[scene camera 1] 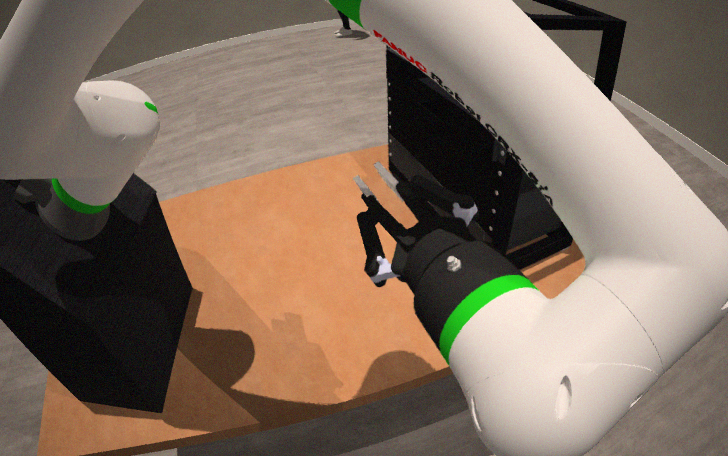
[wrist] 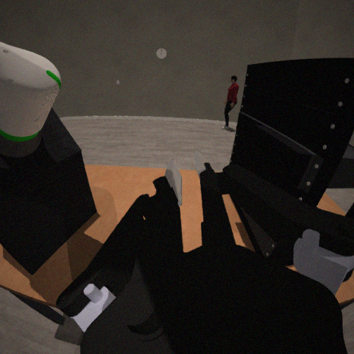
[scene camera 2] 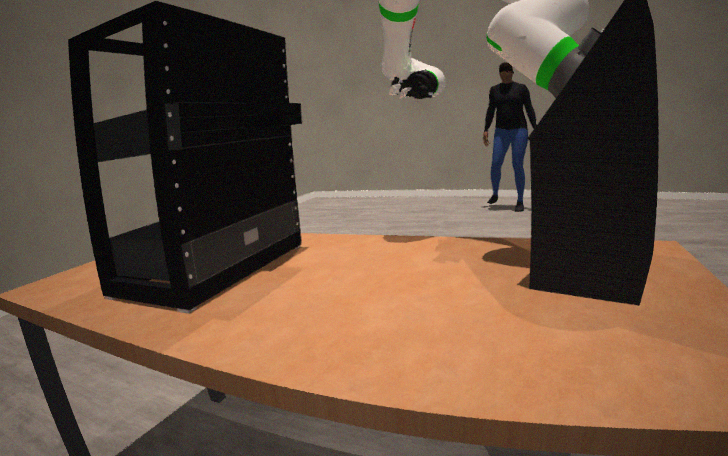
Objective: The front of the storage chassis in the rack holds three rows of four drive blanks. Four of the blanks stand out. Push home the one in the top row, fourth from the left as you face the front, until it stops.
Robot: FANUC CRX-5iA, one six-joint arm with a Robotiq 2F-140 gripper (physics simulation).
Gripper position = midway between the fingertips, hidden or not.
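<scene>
There's a rack (scene camera 2: 216, 91), (scene camera 1: 431, 134), (wrist: 296, 147) that I can see. I can see my gripper (scene camera 1: 370, 177), (wrist: 186, 165), (scene camera 2: 396, 92) as well.
</scene>
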